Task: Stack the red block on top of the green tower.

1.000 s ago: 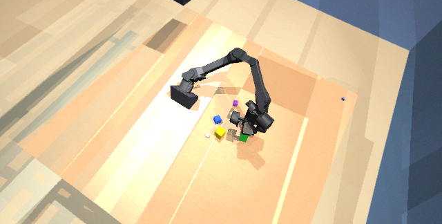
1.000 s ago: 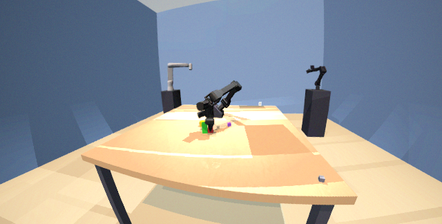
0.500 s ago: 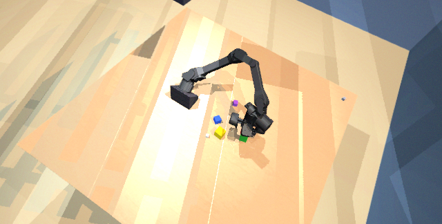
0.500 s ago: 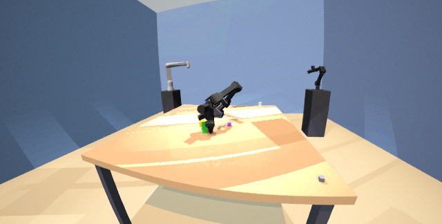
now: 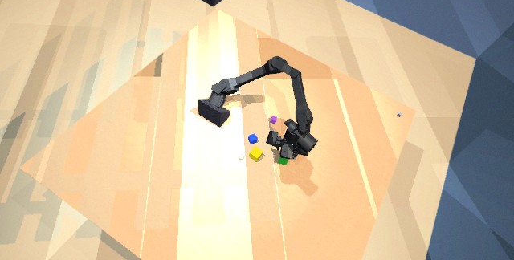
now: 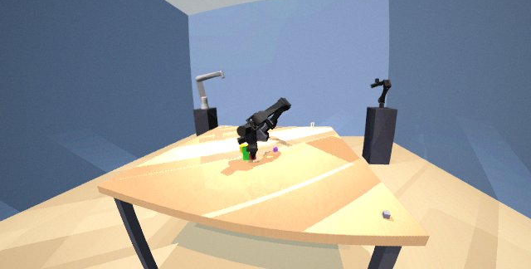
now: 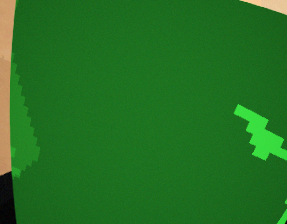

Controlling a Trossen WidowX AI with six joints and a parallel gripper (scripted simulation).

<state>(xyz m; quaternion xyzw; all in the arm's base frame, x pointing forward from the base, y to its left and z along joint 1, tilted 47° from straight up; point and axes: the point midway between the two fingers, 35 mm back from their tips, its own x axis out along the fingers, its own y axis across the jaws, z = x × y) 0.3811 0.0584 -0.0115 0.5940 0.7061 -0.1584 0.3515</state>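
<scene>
Now: the yellow block 10 cm to the right of my gripper tip, 10 cm behind it and 1 cm above it. Also, from my gripper tip: purple block 13 cm behind, 11 cm to the left; then red block 1 cm above; then blue block 15 cm behind, 4 cm to the right, 1 cm above.
</scene>
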